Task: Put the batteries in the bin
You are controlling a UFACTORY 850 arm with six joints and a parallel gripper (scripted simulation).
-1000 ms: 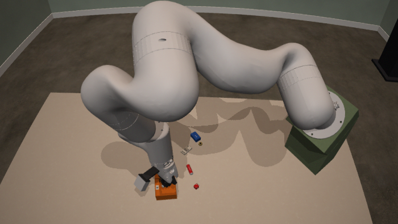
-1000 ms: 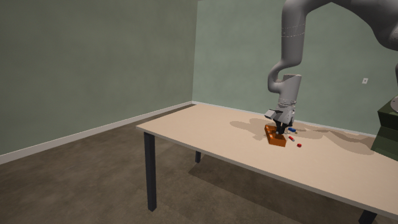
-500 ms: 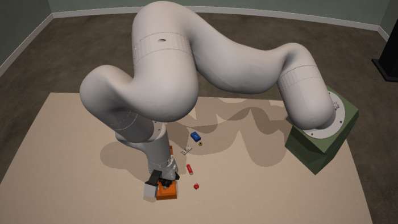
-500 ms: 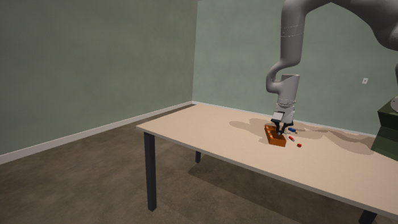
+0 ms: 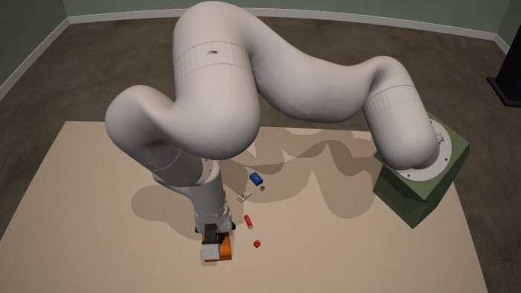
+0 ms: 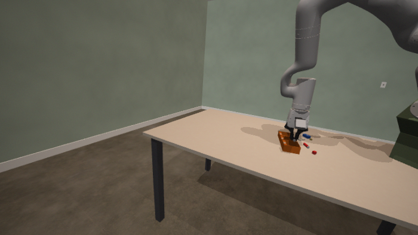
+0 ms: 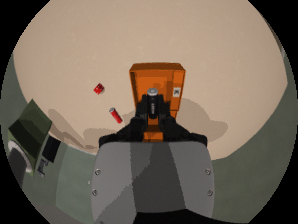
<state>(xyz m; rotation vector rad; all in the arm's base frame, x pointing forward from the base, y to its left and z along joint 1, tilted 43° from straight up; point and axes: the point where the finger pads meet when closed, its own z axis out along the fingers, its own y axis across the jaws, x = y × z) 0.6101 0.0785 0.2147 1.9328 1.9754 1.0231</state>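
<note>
The red cylindrical battery is 10 cm to the right of my hand, 9 cm behind it and 8 cm below it. Round my hand: orange bin: 8 cm to the right, 6 cm below, 2 cm ahead; then small red block: 12 cm behind, 7 cm below, 2 cm to the right; then black battery: 2 cm below.
</note>
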